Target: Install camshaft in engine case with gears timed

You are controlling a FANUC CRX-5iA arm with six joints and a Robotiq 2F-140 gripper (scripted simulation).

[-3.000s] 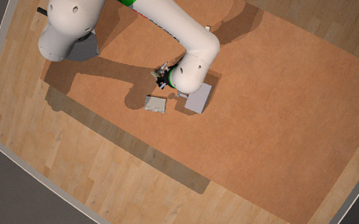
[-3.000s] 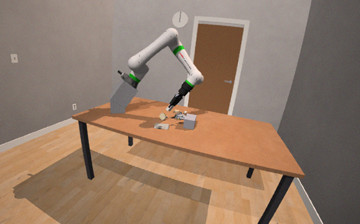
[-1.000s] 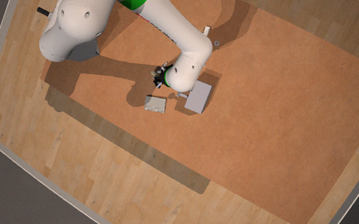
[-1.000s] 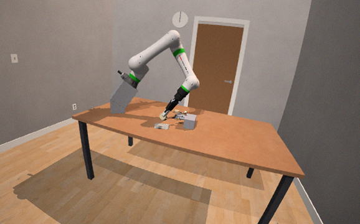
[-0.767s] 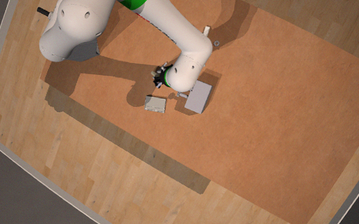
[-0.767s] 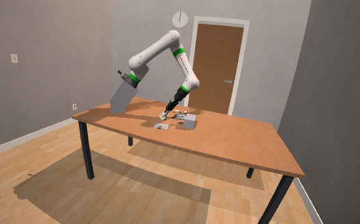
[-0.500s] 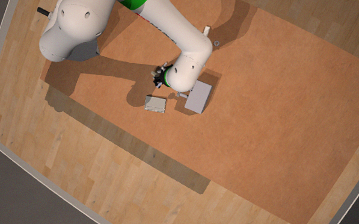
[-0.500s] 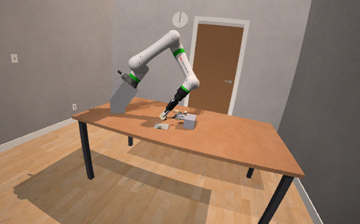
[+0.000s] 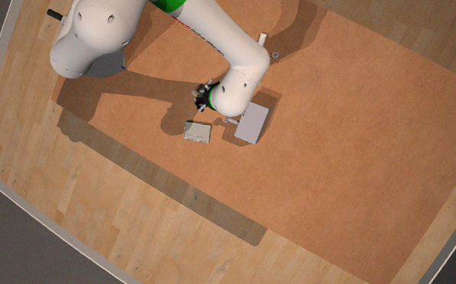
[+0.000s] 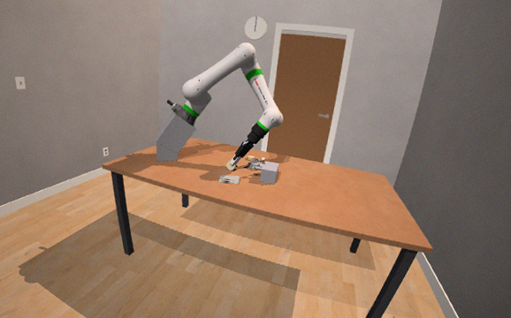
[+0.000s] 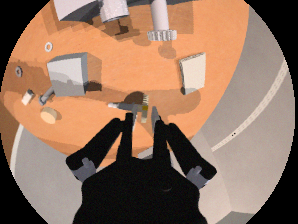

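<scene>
My hand is 140 mm short of the crank gear, 30 mm to the left of it and 10 mm above it. The rest, counted from my hand: grey block: 90 mm ahead, 130 mm to the left, 60 mm below; flat grey plate: 40 mm ahead, 150 mm to the right, 70 mm below; bolt: 70 mm ahead, 230 mm to the left, 60 mm below.
</scene>
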